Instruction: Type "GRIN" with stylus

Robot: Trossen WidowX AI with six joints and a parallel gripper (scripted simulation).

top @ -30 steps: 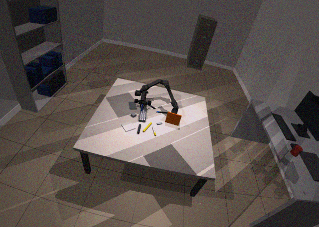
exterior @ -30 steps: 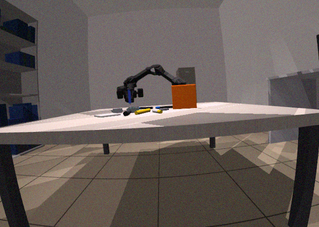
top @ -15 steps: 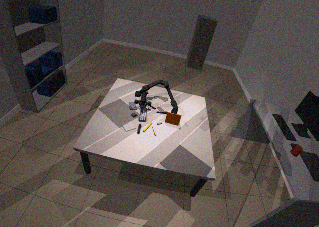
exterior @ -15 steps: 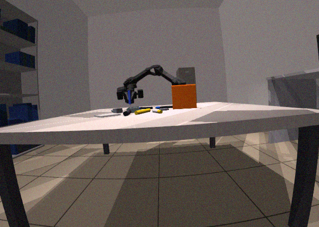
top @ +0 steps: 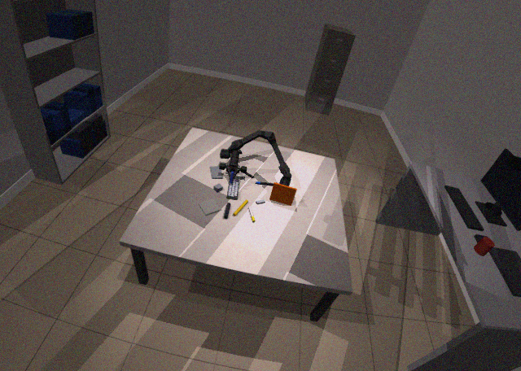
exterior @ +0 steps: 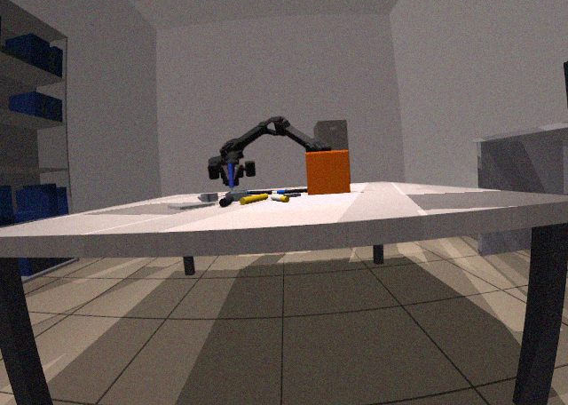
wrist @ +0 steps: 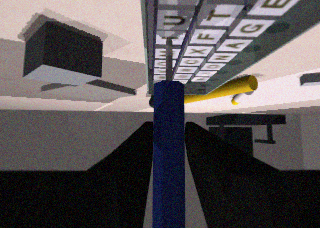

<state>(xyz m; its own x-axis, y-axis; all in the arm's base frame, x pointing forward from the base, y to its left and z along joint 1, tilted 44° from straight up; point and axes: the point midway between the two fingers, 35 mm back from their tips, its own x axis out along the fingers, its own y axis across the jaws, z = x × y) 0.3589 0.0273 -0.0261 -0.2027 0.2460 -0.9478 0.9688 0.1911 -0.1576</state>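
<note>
Now: the blue stylus 10 mm below my gripper tip. The rest, counted from my gripper tip: yellow marker (130 mm behind, 160 mm to the left, 60 mm below); then black marker (60 mm behind, 230 mm to the left, 60 mm below); then grey stylus tip (50 mm below).
</note>
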